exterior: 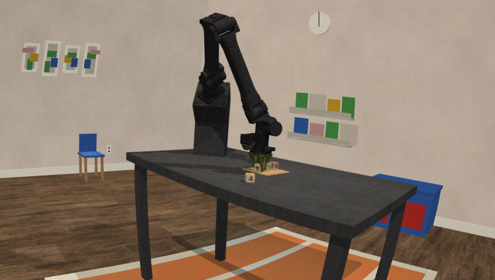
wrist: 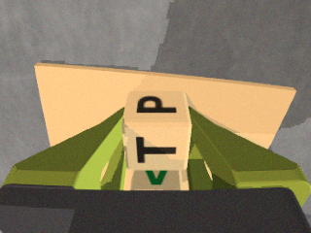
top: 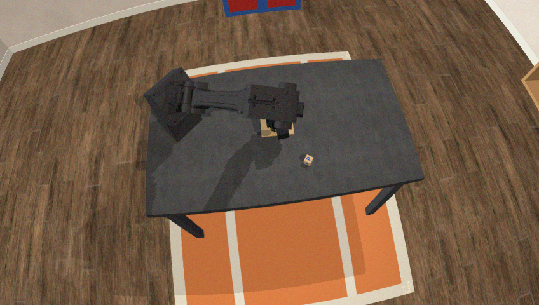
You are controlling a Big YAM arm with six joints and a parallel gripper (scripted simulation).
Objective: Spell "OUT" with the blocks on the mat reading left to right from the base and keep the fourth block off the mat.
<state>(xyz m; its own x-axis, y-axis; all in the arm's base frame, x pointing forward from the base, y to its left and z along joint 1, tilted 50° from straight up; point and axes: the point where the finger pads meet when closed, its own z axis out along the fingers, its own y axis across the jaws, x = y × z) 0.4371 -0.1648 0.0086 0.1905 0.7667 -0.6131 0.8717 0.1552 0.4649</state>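
The T block is right at my hand. From my hand the other things lie so: green-lettered block 50 mm to the left, 10 mm ahead; O block 90 mm to the left, 20 mm ahead; tan mat 50 mm to the left, 10 mm below, 10 mm ahead.
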